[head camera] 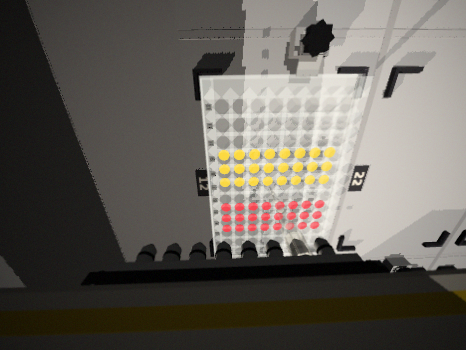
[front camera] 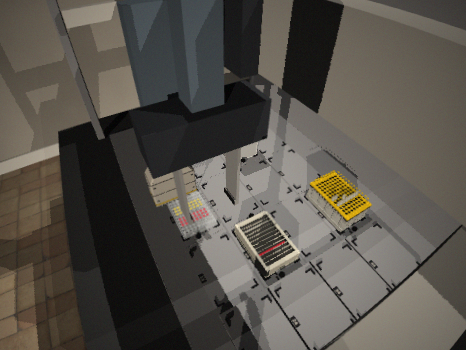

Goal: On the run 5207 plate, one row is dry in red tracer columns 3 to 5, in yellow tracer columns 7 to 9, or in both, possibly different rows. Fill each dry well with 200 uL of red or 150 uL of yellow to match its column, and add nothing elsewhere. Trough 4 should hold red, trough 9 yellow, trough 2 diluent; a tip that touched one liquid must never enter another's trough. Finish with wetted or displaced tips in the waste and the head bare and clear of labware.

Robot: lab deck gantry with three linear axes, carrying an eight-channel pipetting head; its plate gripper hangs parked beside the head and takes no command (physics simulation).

Note:
In view: a clear tip (head camera: 297,245).

